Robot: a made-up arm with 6 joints. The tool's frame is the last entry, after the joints.
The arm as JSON. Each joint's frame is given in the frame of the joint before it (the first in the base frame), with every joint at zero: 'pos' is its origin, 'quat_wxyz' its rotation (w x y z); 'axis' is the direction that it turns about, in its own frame. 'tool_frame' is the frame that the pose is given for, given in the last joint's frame.
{
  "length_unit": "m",
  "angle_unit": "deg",
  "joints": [
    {
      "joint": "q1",
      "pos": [
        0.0,
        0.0,
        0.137
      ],
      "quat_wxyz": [
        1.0,
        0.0,
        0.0,
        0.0
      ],
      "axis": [
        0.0,
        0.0,
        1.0
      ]
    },
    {
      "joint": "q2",
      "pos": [
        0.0,
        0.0,
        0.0
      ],
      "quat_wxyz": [
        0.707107,
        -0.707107,
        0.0,
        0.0
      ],
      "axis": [
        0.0,
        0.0,
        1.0
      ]
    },
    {
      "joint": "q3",
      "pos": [
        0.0,
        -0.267,
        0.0
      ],
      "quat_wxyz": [
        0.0,
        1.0,
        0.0,
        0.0
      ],
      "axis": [
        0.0,
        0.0,
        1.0
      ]
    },
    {
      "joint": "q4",
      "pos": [
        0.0,
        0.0,
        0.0
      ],
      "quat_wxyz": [
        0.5,
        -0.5,
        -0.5,
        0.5
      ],
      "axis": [
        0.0,
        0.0,
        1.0
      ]
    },
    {
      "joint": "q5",
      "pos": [
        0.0,
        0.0,
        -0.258
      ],
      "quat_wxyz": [
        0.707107,
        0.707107,
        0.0,
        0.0
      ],
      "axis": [
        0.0,
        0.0,
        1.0
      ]
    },
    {
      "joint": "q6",
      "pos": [
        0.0,
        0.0,
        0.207
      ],
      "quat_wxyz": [
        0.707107,
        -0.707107,
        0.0,
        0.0
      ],
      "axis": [
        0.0,
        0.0,
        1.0
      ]
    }
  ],
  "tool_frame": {
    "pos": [
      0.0,
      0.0,
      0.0
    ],
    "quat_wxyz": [
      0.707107,
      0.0,
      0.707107,
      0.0
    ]
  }
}
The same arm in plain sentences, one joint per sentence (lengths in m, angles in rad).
The arm has six revolute joints in a row. What follows holds with every joint at zero, and every direction is one of the base frame's.
Joint 1 sits 0.1370 m along +z from the base frame's origin and turns about +z.
Joint 2 sits at the same point as joint 1 and turns about +y.
Joint 3 sits 0.2670 m along +z from joint 2 and turns about -y.
Joint 4 sits at the same point as joint 3 and turns about -x.
Joint 5 sits 0.2580 m along +x from joint 4 and turns about -y.
Joint 6 sits 0.2070 m along -y from joint 5 and turns about -x.
The tool frame, which is the frame that the pose is given for, sits at the same point as joint 6; its axes are parallel to the base frame's.

